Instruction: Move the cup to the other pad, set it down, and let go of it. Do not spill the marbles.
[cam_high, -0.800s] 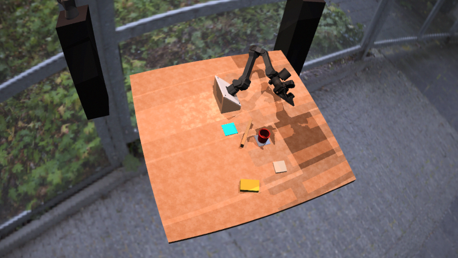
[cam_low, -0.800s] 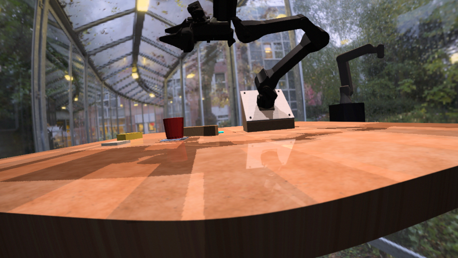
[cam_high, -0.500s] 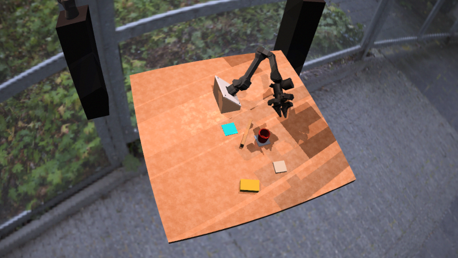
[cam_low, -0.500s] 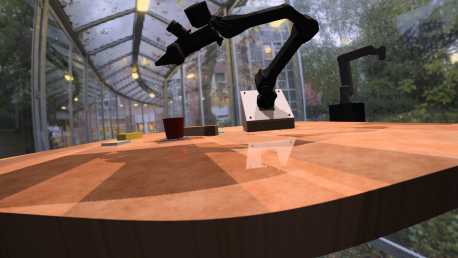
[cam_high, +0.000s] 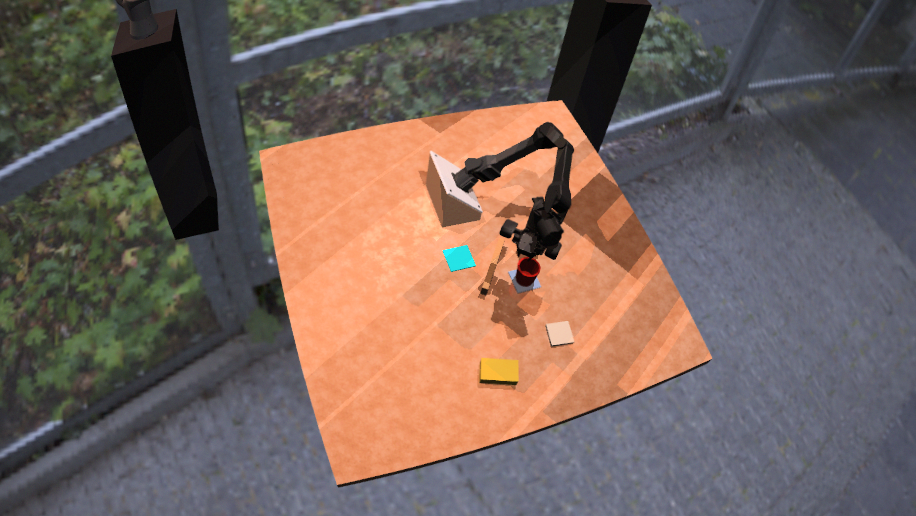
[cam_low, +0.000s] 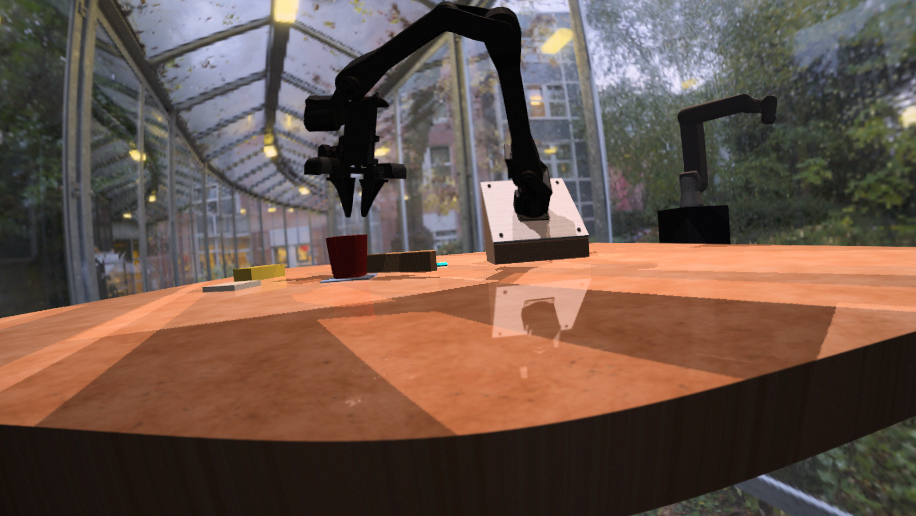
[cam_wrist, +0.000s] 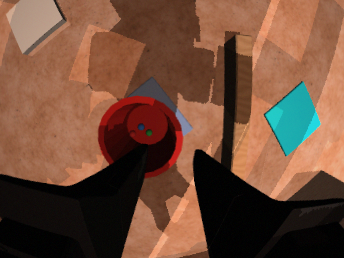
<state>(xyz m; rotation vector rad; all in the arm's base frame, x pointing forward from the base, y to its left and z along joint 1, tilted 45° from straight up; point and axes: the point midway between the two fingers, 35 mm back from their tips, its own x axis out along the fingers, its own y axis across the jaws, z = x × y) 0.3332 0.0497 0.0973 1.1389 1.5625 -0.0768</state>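
The red cup is 70 mm below my gripper tip, 20 mm to the left of it and 20 mm ahead of it. Also, from my gripper tip: wooden bar (100 mm below, 70 mm to the right, 50 mm behind); pale blue pad (120 mm below, 20 mm to the left, 10 mm ahead); teal pad (160 mm to the right, 120 mm below, 110 mm behind).
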